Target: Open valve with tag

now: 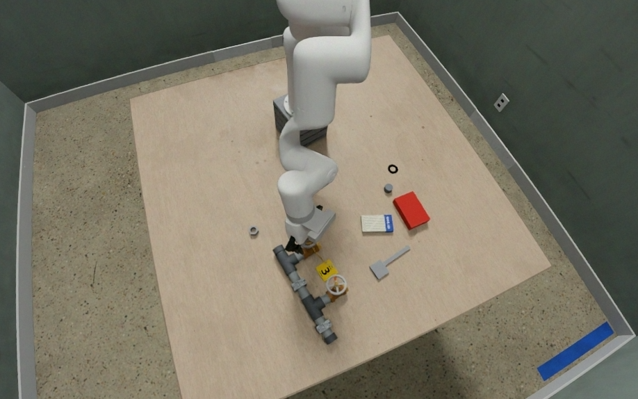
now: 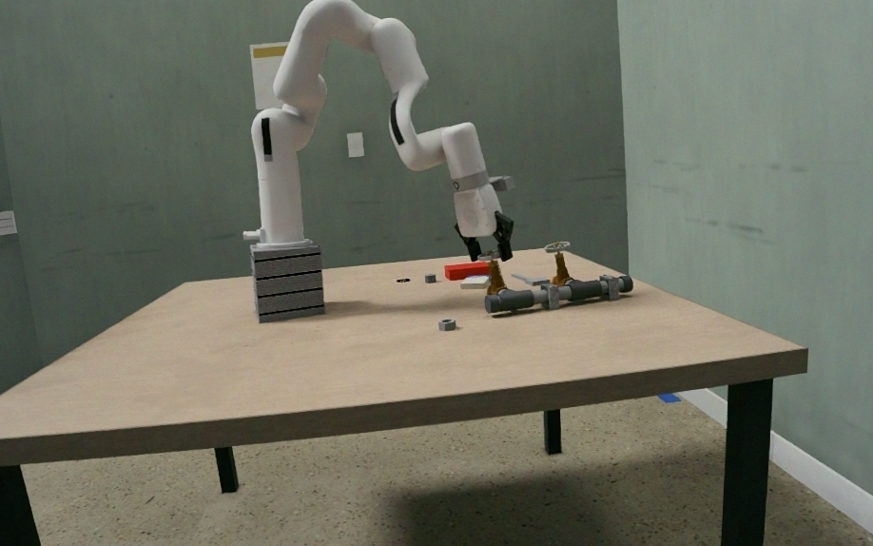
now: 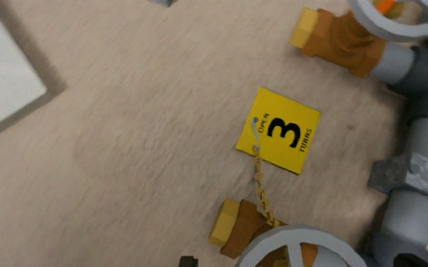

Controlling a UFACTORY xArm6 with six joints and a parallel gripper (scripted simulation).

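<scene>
Right now the yellow tag is 11 cm below my hand, 9 cm ahead of it and 4 cm to the left of it. Also, from my hand: grey scraper 22 cm to the left, 16 cm ahead, 11 cm below; then white card 26 cm to the left, 10 cm below, 3 cm ahead; then red block 39 cm to the left, 10 cm below, 4 cm ahead.
</scene>
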